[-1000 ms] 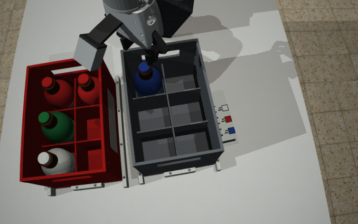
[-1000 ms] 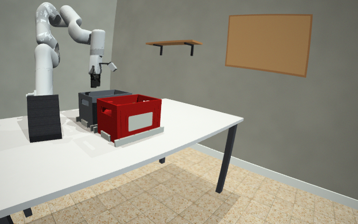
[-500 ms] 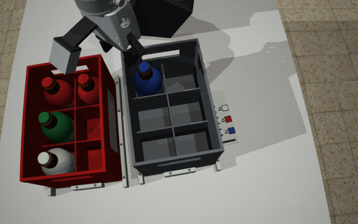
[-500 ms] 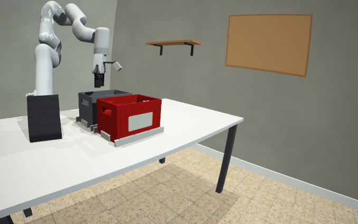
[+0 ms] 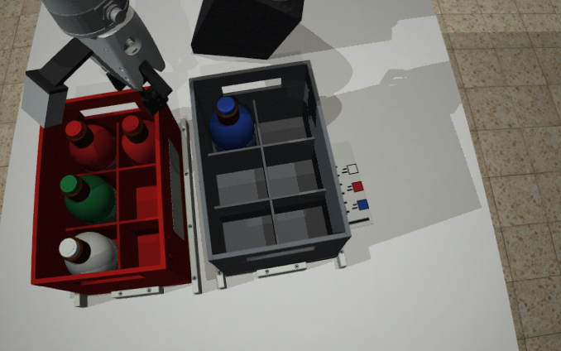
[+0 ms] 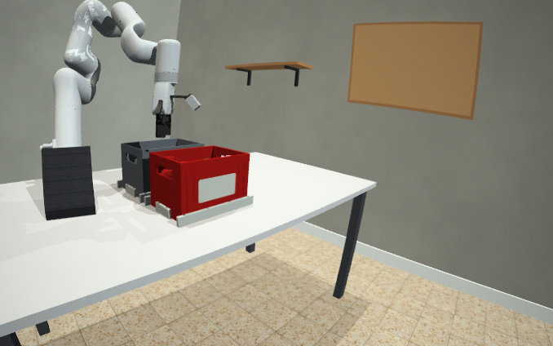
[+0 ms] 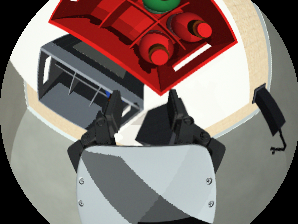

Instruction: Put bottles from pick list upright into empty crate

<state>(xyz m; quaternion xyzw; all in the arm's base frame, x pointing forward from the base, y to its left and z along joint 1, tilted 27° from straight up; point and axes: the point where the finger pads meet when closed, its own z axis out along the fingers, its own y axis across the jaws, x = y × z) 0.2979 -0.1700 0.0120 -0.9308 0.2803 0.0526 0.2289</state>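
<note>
Now: hand 20 mm short of the red-label bottle, 130 mm to the left of it and 150 mm above it. Round my hand: grey crate (50 mm ahead, 170 mm to the left, 160 mm below); blue bottle (30 mm behind, 100 mm to the left, 150 mm below); green bottle (110 mm ahead, 110 mm to the right, 150 mm below).
</note>
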